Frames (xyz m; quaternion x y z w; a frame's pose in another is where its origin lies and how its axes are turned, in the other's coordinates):
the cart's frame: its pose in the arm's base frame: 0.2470 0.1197 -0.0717 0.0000 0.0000 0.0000 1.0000
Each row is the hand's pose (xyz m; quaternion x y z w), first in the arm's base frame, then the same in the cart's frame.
Working: the arm's base frame: its pose in the cart's frame: -0.2470 -0.1197 0.0717 0.0000 0.0000 0.0000 1.0000

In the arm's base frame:
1: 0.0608 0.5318 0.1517 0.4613 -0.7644 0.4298 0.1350
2: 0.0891 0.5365 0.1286 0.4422 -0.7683 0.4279 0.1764
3: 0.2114 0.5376 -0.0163 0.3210 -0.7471 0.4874 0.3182
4: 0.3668 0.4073 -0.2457 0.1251 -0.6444 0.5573 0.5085
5: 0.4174 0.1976 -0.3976 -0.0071 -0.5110 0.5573 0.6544
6: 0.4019 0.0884 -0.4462 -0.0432 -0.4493 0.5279 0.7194
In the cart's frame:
1: -0.1862 0.4121 0.2234 0.4613 -0.7644 0.4298 0.1350
2: -0.1579 0.4168 0.2003 0.4422 -0.7683 0.4279 0.1764
3: -0.0356 0.4179 0.0554 0.3210 -0.7471 0.4874 0.3182
4: 0.1198 0.2876 -0.1740 0.1251 -0.6444 0.5573 0.5085
5: 0.1704 0.0779 -0.3259 -0.0071 -0.5110 0.5573 0.6544
6: 0.1549 -0.0313 -0.3745 -0.0432 -0.4493 0.5279 0.7194

